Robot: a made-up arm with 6 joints.
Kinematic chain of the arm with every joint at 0, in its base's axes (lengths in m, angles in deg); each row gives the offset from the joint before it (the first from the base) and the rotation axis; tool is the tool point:
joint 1: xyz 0 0 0.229 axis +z
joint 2: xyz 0 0 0 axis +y
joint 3: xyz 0 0 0.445 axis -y
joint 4: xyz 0 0 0 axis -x
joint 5: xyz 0.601 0 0 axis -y
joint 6: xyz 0 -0.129 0 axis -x
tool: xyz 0 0 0
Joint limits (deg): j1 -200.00..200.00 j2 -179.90..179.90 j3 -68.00..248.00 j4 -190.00..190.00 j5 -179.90..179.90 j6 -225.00..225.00
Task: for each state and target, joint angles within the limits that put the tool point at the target. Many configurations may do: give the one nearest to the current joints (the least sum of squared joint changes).
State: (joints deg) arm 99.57 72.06 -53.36 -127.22 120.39 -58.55
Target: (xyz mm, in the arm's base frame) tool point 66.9 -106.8 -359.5
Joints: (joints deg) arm 130.55 121.88 -11.01 -98.29 120.39 -58.55
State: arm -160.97 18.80 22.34 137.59 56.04 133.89
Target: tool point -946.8 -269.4 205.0
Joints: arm -169.28 66.21 37.78 133.33 56.04 133.89
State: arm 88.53 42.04 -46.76 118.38 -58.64 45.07
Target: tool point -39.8 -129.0 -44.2
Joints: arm 138.54 80.99 -68.00 162.49 -58.64 45.07
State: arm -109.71 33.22 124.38 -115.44 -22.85 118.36
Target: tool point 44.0 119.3 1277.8
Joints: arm -98.11 -1.72 110.55 -101.96 -22.85 118.36
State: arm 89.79 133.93 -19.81 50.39 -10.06 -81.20
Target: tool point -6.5 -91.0 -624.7
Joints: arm 70.38 142.74 5.26 79.08 -10.06 -81.20
